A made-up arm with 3 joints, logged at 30 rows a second.
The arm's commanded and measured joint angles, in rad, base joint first. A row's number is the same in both.
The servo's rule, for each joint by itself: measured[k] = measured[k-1] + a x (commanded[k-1-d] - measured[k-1]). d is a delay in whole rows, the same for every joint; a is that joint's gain. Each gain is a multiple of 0.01, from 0.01 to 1. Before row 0 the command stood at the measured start. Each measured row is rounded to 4 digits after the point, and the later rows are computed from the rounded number. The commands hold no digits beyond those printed.
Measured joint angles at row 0: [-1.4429 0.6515 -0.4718]
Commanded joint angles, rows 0 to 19: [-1.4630 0.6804 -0.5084]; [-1.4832 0.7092 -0.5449]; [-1.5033 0.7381 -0.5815]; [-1.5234 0.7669 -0.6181]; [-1.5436 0.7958 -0.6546]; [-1.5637 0.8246 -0.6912]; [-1.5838 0.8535 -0.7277]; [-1.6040 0.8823 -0.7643]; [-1.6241 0.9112 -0.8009]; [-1.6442 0.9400 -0.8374]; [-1.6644 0.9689 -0.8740]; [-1.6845 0.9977 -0.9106]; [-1.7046 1.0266 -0.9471]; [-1.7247 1.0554 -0.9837]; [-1.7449 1.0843 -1.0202]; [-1.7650 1.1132 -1.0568]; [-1.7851 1.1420 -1.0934]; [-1.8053 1.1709 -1.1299]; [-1.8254 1.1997 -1.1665]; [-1.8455 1.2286 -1.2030]
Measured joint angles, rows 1 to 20: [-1.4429 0.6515 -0.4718]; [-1.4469 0.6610 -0.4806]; [-1.4542 0.6769 -0.4960]; [-1.4640 0.6971 -0.5165]; [-1.4759 0.7201 -0.5409]; [-1.4894 0.7451 -0.5682]; [-1.5043 0.7713 -0.5977]; [-1.5202 0.7984 -0.6289]; [-1.5370 0.8261 -0.6614]; [-1.5544 0.8542 -0.6949]; [-1.5724 0.8825 -0.7291]; [-1.5908 0.9110 -0.7639]; [-1.6095 0.9396 -0.7991]; [-1.6285 0.9683 -0.8346]; [-1.6477 0.9970 -0.8704]; [-1.6671 1.0258 -0.9064]; [-1.6867 1.0546 -0.9425]; [-1.7064 1.0834 -0.9787]; [-1.7262 1.1123 -1.0150]; [-1.7460 1.1411 -1.0514]
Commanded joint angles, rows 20 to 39: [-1.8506 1.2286 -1.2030]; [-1.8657 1.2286 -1.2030]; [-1.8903 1.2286 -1.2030]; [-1.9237 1.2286 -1.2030]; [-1.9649 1.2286 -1.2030]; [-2.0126 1.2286 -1.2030]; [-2.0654 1.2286 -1.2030]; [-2.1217 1.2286 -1.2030]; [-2.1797 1.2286 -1.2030]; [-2.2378 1.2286 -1.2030]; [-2.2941 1.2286 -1.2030]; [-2.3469 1.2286 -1.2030]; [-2.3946 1.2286 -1.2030]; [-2.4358 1.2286 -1.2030]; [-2.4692 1.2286 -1.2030]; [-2.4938 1.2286 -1.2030]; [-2.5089 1.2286 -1.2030]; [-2.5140 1.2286 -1.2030]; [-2.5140 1.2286 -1.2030]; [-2.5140 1.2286 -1.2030]
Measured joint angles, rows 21 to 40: [-1.7659 1.1700 -1.0878]; [-1.7828 1.1893 -1.1154]; [-1.7994 1.2023 -1.1364]; [-1.8176 1.2110 -1.1524]; [-1.8388 1.2168 -1.1645]; [-1.8640 1.2207 -1.1737]; [-1.8937 1.2233 -1.1807]; [-1.9280 1.2250 -1.1861]; [-1.9667 1.2262 -1.1902]; [-2.0093 1.2270 -1.1933]; [-2.0550 1.2275 -1.1956]; [-2.1028 1.2279 -1.1974]; [-2.1516 1.2281 -1.1987]; [-2.2002 1.2283 -1.1997]; [-2.2473 1.2284 -1.2005]; [-2.2917 1.2285 -1.2011]; [-2.3321 1.2285 -1.2016]; [-2.3675 1.2285 -1.2019]; [-2.3968 1.2285 -1.2022]; [-2.4202 1.2285 -1.2024]
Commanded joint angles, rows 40 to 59: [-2.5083 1.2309 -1.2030]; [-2.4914 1.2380 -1.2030]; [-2.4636 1.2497 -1.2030]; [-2.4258 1.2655 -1.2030]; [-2.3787 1.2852 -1.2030]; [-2.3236 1.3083 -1.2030]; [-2.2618 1.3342 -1.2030]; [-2.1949 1.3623 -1.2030]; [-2.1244 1.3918 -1.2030]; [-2.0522 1.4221 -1.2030]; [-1.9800 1.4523 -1.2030]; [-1.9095 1.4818 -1.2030]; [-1.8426 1.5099 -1.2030]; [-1.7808 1.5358 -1.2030]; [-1.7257 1.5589 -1.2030]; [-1.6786 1.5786 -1.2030]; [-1.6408 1.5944 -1.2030]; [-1.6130 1.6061 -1.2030]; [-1.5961 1.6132 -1.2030]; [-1.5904 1.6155 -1.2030]
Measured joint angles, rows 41 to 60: [-2.4390 1.2285 -1.2025]; [-2.4529 1.2293 -1.2026]; [-2.4606 1.2322 -1.2027]; [-2.4612 1.2380 -1.2028]; [-2.4541 1.2471 -1.2028]; [-2.4390 1.2597 -1.2028]; [-2.4159 1.2757 -1.2028]; [-2.3851 1.2950 -1.2028]; [-2.3471 1.3172 -1.2028]; [-2.3026 1.3418 -1.2028]; [-2.2525 1.3683 -1.2028]; [-2.1980 1.3960 -1.2028]; [-2.1403 1.4243 -1.2028]; [-2.0808 1.4525 -1.2028]; [-2.0208 1.4800 -1.2028]; [-1.9618 1.5060 -1.2028]; [-1.9052 1.5300 -1.2028]; [-1.8523 1.5513 -1.2028]; [-1.8044 1.5694 -1.2028]; [-1.7627 1.5839 -1.2028]
